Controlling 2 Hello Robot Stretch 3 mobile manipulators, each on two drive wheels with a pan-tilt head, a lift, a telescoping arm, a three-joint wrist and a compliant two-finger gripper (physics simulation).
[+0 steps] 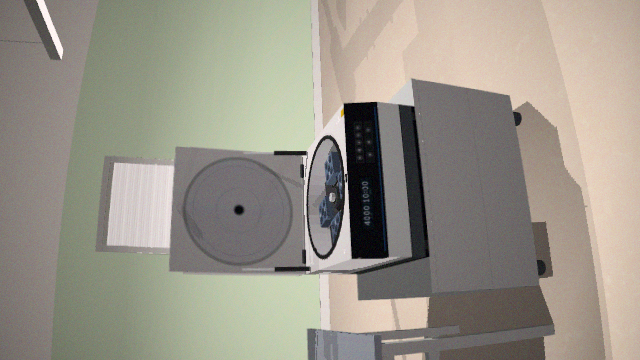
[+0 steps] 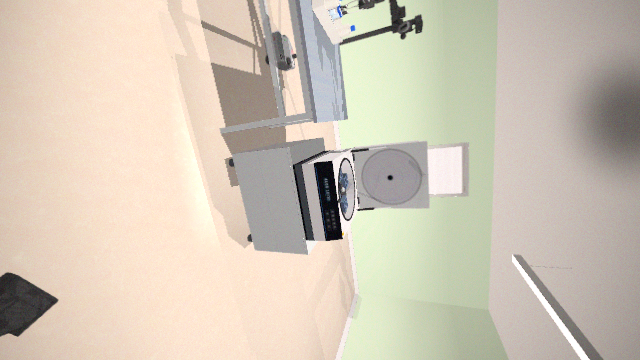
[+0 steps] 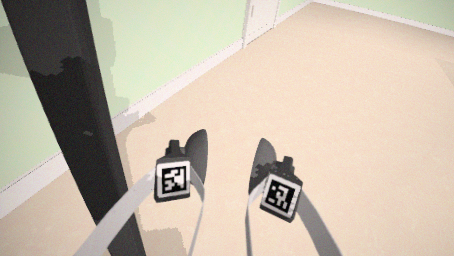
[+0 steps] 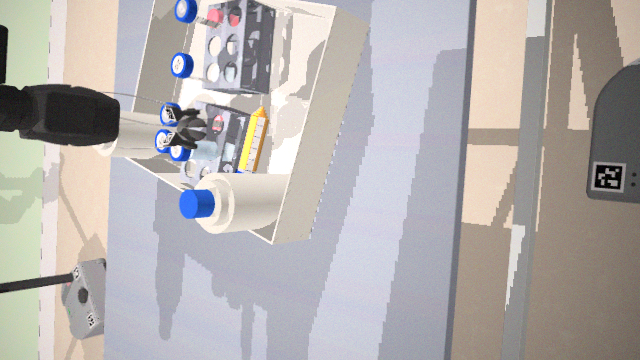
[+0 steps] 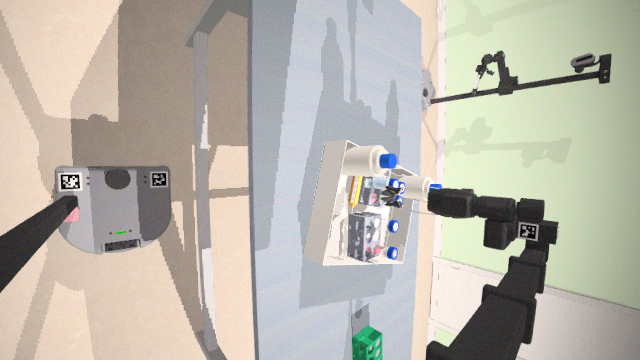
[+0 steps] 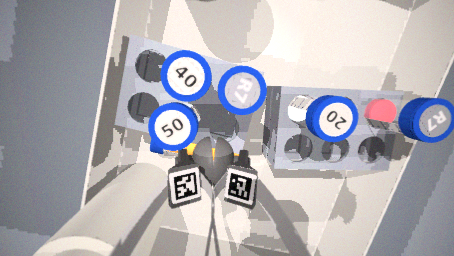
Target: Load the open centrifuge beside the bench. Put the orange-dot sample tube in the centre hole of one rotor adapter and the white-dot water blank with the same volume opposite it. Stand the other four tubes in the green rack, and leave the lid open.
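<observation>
r1's gripper (image 3: pixel 227 162) is open and empty. r2's gripper (image 6: pixel 213 157) (image 4: pixel 197 128) (image 5: pixel 392 196) is shut and empty, above the tray beside the upright tubes. Blue-capped tubes "40" (image 6: pixel 185 75), "50" (image 6: pixel 173 127) and "R7" (image 6: pixel 242 90) stand at the left grey rack (image 6: pixel 126 82). Tube "20" (image 6: pixel 332 118) and another "R7" (image 6: pixel 427 120) stand at the right grey rack (image 6: pixel 316 162). A yellow tube (image 4: pixel 254 142) (image 5: pixel 356 191) lies in the tray. No orange or white dot is readable. The green rack (image 5: pixel 367 342) is on the bench. The centrifuge (image 1: pixel 395 175) (image 2: pixel 312 195) has its lid (image 1: pixel 239 190) raised.
The white tray (image 4: pixel 320 120) (image 5: pixel 320 215) on the bench (image 4: pixel 400 200) (image 5: pixel 280 150) also holds a large bottle (image 4: pixel 255 202) (image 5: pixel 362 161); another bottle (image 4: pixel 137 132) stands behind. r1's base (image 4: pixel 87 305) is across the bench. A dark post (image 3: pixel 75 110) is left of r1's gripper.
</observation>
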